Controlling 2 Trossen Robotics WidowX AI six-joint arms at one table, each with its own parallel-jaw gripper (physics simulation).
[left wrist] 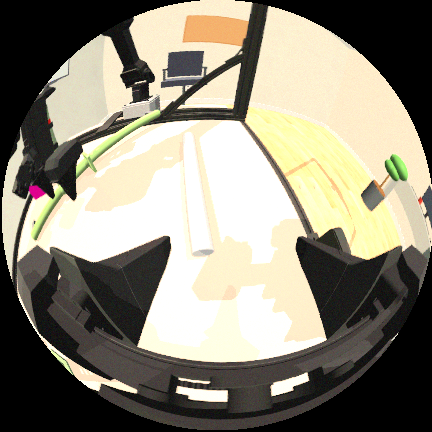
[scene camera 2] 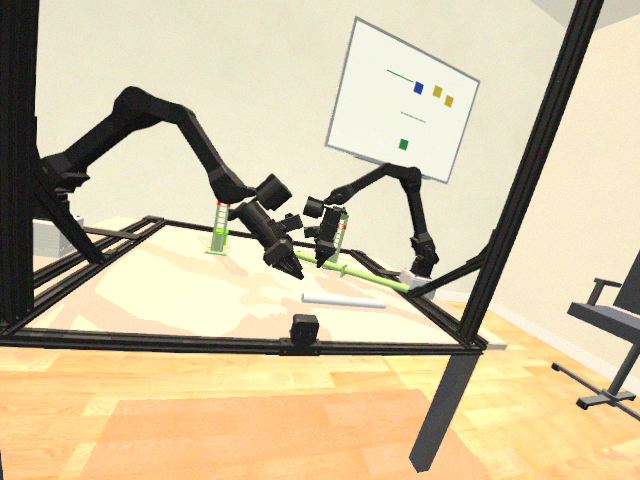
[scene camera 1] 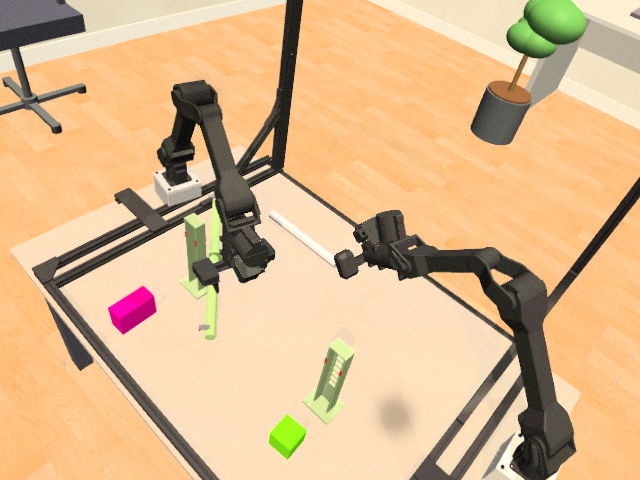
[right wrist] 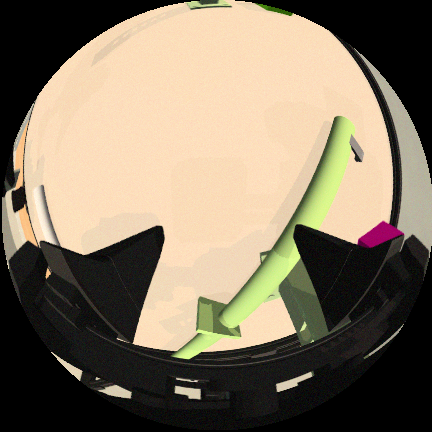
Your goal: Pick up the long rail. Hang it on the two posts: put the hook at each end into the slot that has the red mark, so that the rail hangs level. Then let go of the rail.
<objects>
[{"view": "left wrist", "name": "left gripper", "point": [235,243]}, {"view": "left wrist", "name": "right gripper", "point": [62,197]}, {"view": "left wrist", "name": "light-green rail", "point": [88,159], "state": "touched by the right gripper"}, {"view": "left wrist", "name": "white rod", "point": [200,239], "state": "on the table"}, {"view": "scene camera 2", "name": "left gripper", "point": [302,274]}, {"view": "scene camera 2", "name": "right gripper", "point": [316,263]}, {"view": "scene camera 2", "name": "light-green rail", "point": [343,269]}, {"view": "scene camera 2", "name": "white rod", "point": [305,297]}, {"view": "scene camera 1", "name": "left gripper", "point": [351,247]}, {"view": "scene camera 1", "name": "right gripper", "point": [234,285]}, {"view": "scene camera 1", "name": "light-green rail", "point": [211,303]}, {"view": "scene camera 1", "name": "white rod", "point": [279,219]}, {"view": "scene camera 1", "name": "magenta block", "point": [129,312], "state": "on the table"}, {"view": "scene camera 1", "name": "green cube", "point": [288,435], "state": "on the table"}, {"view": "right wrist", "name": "right gripper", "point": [231,231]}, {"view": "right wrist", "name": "light-green rail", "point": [214,320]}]
</objects>
